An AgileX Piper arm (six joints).
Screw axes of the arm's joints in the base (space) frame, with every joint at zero. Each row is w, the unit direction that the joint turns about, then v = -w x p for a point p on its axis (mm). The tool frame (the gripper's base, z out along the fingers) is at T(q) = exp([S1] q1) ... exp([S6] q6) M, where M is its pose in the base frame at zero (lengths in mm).
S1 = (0, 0, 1, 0.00, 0.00, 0.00)
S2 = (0, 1, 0, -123.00, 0.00, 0.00)
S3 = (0, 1, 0, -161.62, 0.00, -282.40)
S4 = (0.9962, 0, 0.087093, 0.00, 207.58, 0.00)
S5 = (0, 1, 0, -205.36, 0.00, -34.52)
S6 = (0.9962, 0, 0.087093, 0.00, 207.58, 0.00)
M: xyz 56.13 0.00 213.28 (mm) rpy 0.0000 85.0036 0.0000 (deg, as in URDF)
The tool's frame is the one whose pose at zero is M.
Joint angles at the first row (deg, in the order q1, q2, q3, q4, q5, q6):
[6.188, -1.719, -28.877, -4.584, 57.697, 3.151]
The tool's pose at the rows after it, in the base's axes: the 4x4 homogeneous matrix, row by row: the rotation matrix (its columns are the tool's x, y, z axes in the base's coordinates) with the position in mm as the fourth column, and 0 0 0 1 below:
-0.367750 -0.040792 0.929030 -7.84; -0.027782 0.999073 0.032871 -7.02; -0.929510 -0.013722 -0.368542 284.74; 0 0 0 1
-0.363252 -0.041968 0.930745 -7.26; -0.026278 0.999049 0.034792 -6.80; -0.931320 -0.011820 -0.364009 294.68; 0 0 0 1
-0.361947 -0.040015 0.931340 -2.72; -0.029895 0.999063 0.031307 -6.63; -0.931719 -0.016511 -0.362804 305.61; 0 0 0 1
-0.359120 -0.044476 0.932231 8.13; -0.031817 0.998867 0.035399 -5.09; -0.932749 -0.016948 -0.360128 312.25; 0 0 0 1
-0.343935 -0.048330 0.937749 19.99; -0.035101 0.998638 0.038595 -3.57; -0.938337 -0.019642 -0.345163 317.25; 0 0 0 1
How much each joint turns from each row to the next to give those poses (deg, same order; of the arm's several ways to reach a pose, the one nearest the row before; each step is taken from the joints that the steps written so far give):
[-0.003, 0.116, -0.344, 0.003, -0.116, -0.002]
[0.001, 1.776, -2.005, 0.114, -0.057, 0.000]
[-0.001, 2.748, -1.947, -0.285, -0.859, 0.000]
[0.000, 3.210, -0.518, 0.115, -2.864, -0.001]
[0.001, 2.922, 0.002, -0.059, -3.840, 0.001]

